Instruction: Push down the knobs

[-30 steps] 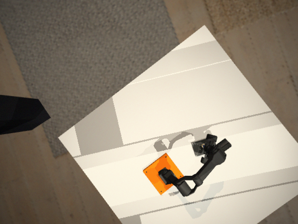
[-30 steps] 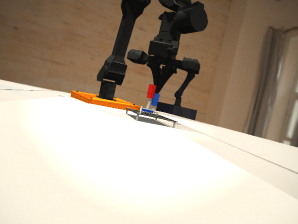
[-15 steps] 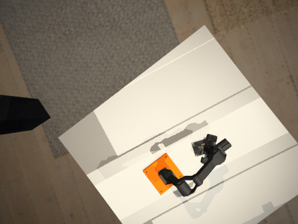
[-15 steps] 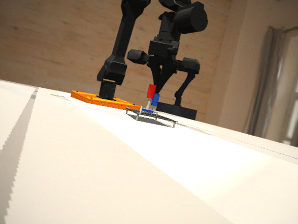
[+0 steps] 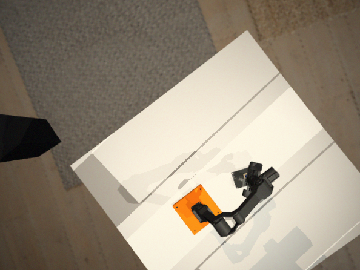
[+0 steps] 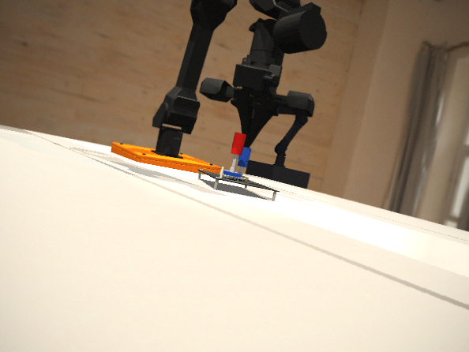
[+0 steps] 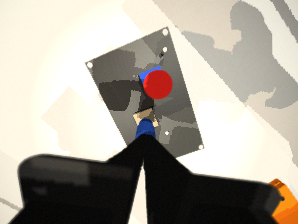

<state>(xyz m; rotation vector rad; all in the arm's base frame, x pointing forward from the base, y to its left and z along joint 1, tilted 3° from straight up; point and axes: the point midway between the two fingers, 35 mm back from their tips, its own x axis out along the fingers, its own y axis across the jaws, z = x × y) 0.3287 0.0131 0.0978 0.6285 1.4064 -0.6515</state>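
Right now my gripper tip is 20 mm above the blue knob. The rest, counted from my gripper tip: red knob 40 mm to the right, 30 mm ahead.
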